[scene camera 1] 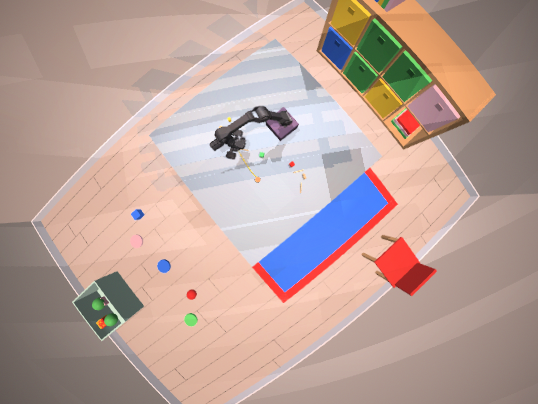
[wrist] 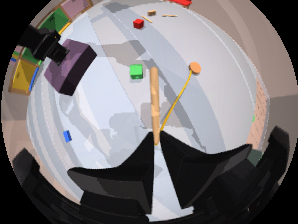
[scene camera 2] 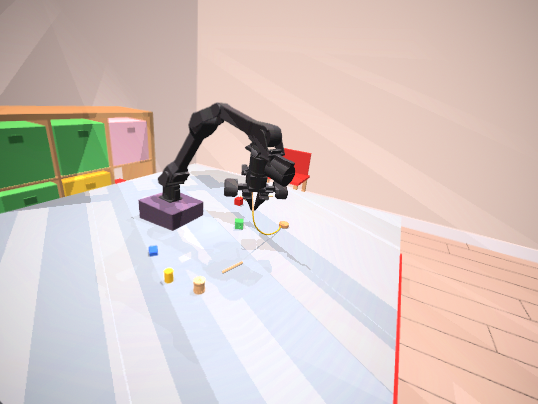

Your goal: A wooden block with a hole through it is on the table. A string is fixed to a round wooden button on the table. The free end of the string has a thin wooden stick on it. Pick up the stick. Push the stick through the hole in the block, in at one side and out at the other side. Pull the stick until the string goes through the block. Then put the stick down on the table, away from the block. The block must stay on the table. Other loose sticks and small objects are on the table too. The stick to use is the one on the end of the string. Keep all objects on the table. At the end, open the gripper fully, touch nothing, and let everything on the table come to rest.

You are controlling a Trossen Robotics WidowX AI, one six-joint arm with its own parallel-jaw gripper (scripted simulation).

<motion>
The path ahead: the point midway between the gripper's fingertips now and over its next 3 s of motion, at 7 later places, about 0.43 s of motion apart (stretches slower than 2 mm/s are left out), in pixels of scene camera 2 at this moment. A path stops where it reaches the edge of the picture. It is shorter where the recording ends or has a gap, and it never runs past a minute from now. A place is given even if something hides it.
My gripper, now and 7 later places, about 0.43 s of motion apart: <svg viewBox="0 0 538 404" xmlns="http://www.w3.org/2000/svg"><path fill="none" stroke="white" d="M252 209L253 214L253 218L254 222L254 226L254 230L255 231L255 234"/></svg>
</motion>
